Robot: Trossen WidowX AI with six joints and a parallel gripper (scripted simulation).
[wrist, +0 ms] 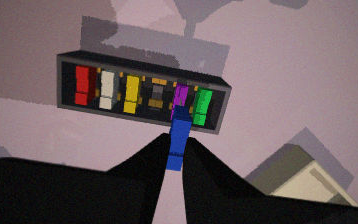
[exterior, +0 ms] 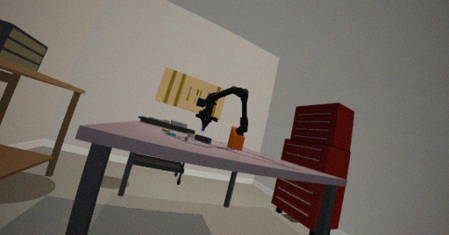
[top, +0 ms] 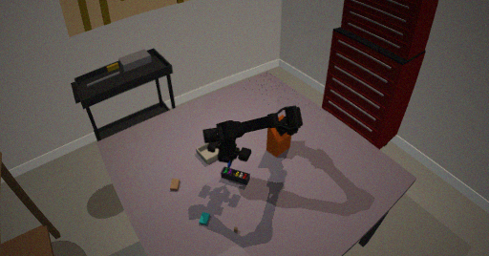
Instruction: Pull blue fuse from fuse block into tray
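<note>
Now: the beige tray 180 mm to the right of my gripper tip, 90 mm below it and 40 mm behind it. The rest, counted from my gripper tip: tan block 230 mm ahead, 140 mm to the right, 90 mm below; teal block 250 mm ahead, 100 mm to the left, 90 mm below.
</note>
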